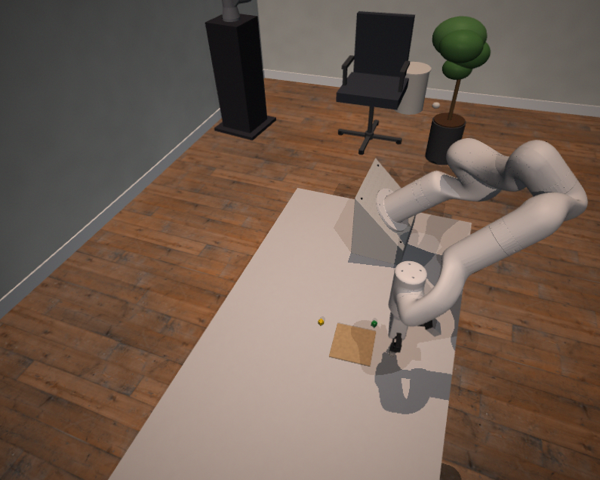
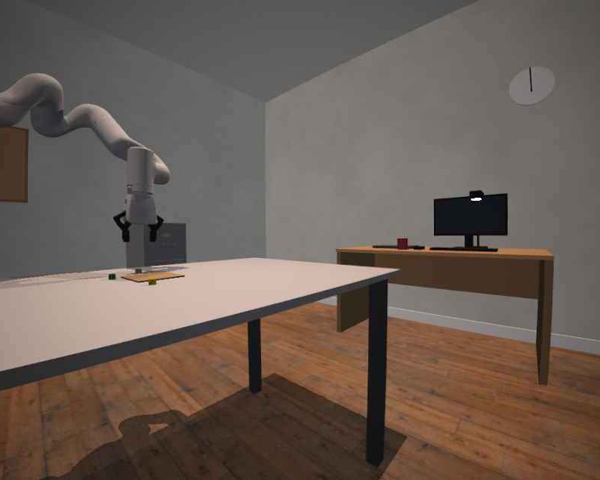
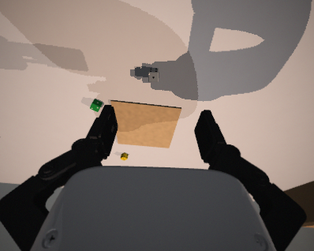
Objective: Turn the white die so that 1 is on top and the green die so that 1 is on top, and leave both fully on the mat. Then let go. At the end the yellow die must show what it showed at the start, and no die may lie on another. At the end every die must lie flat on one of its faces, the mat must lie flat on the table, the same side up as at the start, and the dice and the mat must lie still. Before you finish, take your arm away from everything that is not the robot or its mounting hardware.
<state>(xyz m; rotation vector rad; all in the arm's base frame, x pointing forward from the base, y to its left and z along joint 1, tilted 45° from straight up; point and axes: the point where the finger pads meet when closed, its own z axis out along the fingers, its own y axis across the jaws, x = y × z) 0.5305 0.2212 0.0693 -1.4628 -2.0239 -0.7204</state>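
The white die lies 10 mm behind my hand and 110 mm below it. From my hand the other things lie so: mat 10 mm ahead, 130 mm to the right, 120 mm below; then yellow die 10 mm behind, 270 mm to the right, 110 mm below; then green die 100 mm behind, 100 mm to the right, 110 mm below.
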